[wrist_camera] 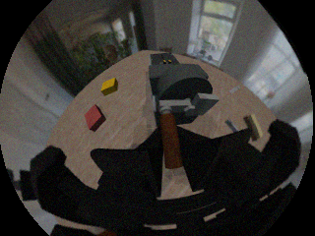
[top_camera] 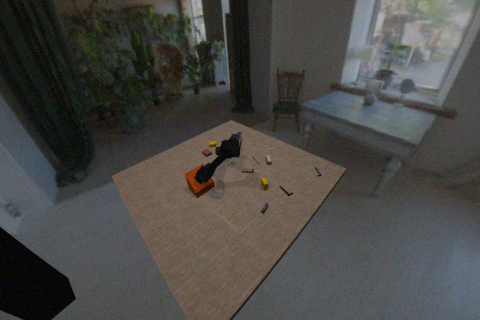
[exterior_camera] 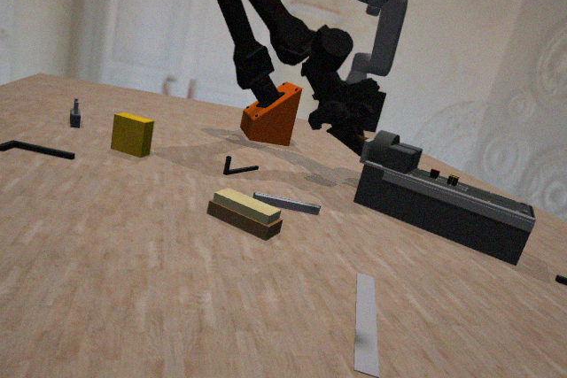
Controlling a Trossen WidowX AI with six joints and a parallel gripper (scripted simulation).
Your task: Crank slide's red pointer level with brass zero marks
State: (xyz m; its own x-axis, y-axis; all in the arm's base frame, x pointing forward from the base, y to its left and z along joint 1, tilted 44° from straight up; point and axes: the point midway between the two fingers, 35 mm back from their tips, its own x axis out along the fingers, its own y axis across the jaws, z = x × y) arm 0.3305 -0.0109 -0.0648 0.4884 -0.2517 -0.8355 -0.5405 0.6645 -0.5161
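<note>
The red pointer is 130 mm ahead of my gripper tip, 50 mm to the left of it and 10 mm above it. Round my gripper tip: brown crank handle (20 mm behind, 20 mm above, 10 mm to the right); red block (220 mm to the left, 60 mm below, 60 mm behind); grey bar (190 mm to the right, 100 mm ahead, 60 mm below).
</note>
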